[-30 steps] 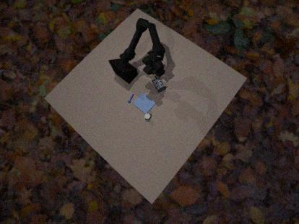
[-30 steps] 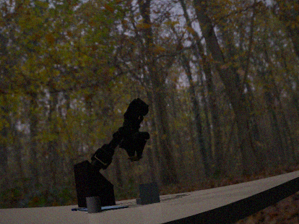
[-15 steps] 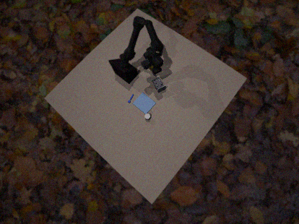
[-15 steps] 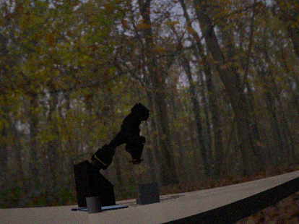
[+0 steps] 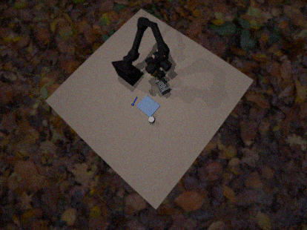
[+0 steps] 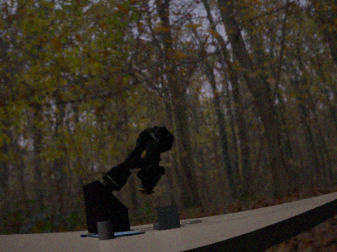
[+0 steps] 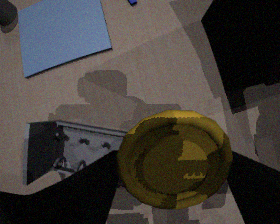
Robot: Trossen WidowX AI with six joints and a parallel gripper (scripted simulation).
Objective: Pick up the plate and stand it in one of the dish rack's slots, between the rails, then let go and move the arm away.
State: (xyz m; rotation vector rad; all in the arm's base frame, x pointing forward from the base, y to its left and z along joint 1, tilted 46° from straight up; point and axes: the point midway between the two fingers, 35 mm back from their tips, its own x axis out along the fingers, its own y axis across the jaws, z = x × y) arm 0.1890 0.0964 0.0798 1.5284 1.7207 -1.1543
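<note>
Now: gripper tip 12 cm above the dish rack, 9 cm short of it and 1 cm to the right of it. The rest, counted from my gripper tip: yellow plate: 1 cm above; then blue spoon: 25 cm to the right, 14 cm below, 1 cm ahead; then light blue mat: 19 cm to the right, 14 cm below, 12 cm ahead.
</note>
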